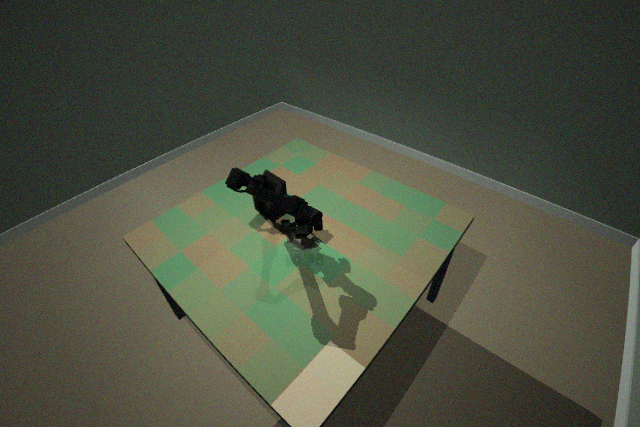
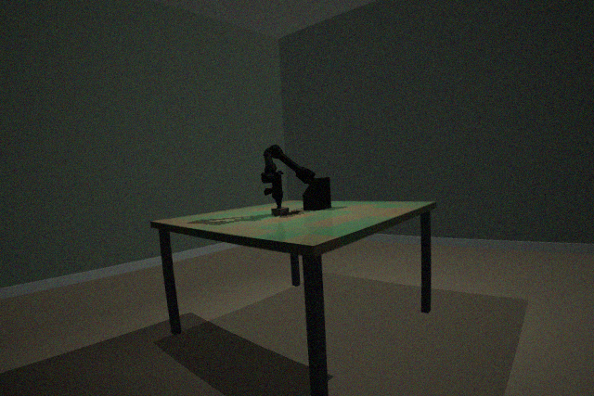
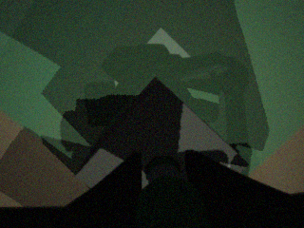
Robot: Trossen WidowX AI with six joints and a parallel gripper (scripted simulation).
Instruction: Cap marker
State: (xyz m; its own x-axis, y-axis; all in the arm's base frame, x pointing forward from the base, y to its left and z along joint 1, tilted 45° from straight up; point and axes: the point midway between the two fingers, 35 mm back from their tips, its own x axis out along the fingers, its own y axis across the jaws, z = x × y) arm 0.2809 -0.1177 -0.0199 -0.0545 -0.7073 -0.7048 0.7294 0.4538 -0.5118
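Now: gripper tip 50 mm below the green marker cap and 10 mm to the right of it. From my gripper tip the other things lie so: holder block 20 mm below, 10 mm to the left, 10 mm behind.
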